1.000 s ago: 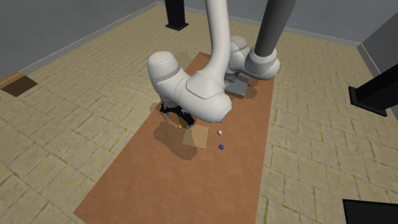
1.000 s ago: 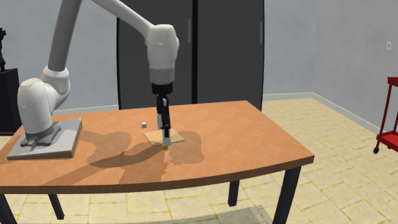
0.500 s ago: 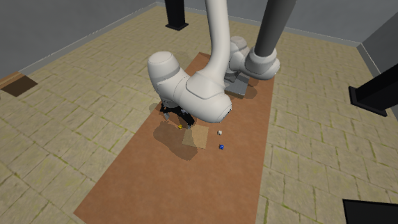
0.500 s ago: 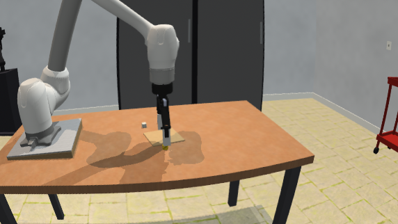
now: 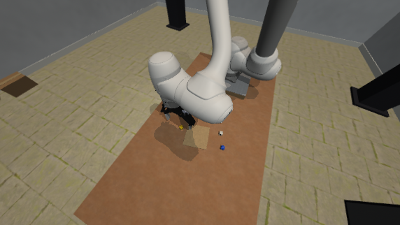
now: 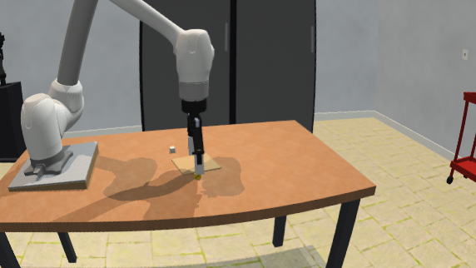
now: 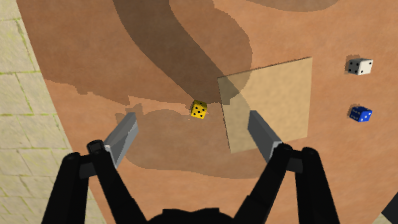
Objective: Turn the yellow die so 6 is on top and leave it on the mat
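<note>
Right now the yellow die is 10 mm to the left of my hand and 50 mm below it. The rest, counted from my hand: tan mat (120 mm to the left, 60 mm below); blue die (20 mm behind, 280 mm to the left, 50 mm below); white die (90 mm behind, 240 mm to the left, 50 mm below).
</note>
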